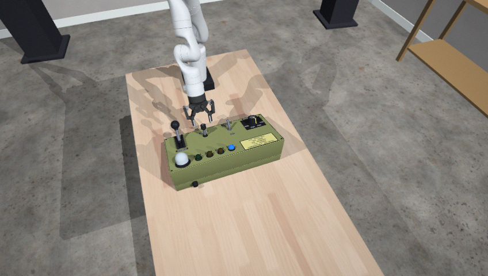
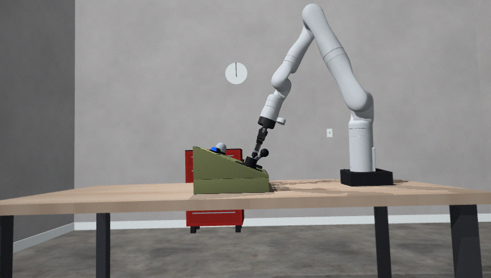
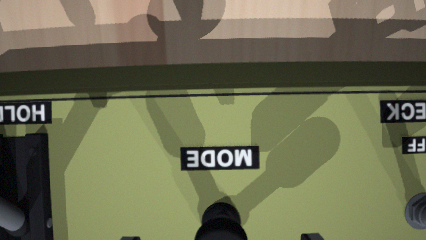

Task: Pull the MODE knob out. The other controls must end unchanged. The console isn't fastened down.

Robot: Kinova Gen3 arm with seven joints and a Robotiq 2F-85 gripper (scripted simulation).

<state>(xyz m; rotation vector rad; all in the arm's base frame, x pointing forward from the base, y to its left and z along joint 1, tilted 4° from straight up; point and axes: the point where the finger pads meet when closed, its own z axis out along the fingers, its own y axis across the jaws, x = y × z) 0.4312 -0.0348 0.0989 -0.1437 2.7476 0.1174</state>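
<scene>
My hand is 20 mm short of the black mode knob and 40 mm above it. Also, from my hand: rotary selector: 240 mm to the left, 60 mm below; black ball lever: 20 mm ahead, 120 mm to the right, 40 mm below; check toggle: 120 mm to the left, 50 mm below.
</scene>
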